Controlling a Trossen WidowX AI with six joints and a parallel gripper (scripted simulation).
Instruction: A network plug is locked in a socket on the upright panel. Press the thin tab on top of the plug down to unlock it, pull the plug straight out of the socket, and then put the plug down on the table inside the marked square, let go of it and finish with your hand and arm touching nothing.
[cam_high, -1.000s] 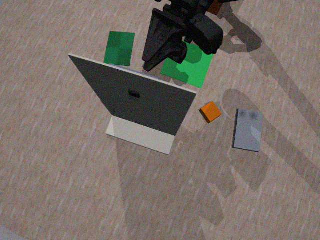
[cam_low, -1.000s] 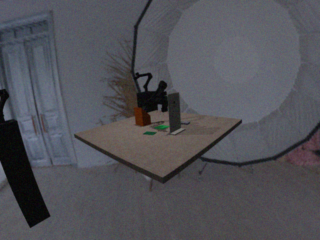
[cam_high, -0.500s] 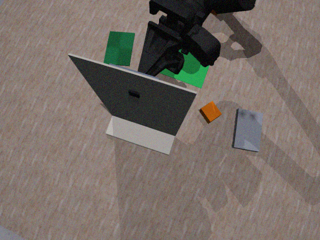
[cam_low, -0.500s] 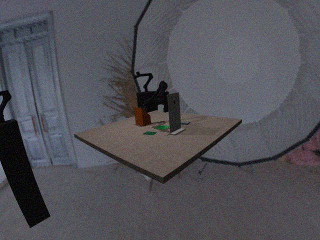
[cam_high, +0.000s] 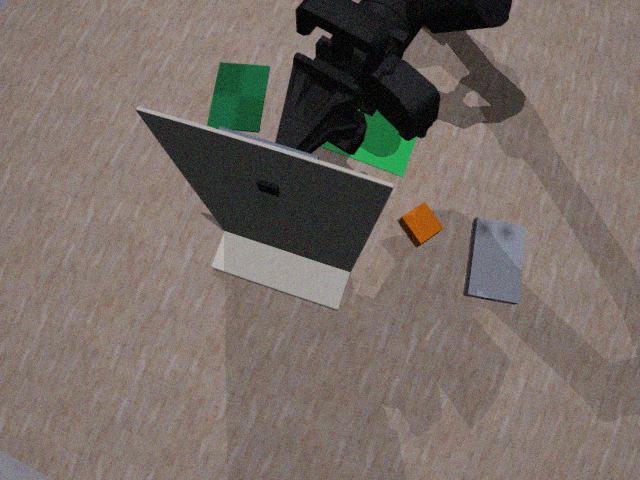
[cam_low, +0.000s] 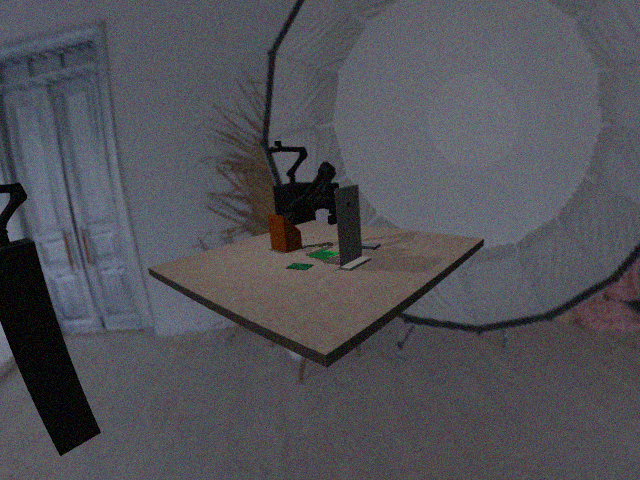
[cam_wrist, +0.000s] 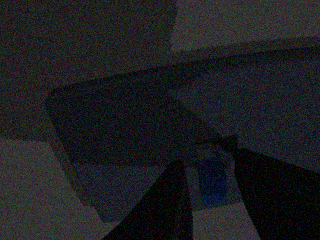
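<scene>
Now: the bright green marked square 19 cm behind my gripper tip, 7 cm to the left of it and 27 cm below it. From my gripper tip the other things lie so: upright dark panel 2 cm ahead, 11 cm below; then orange block 6 cm behind, 16 cm to the left, 25 cm below; then network plug right at my gripper tip.
</scene>
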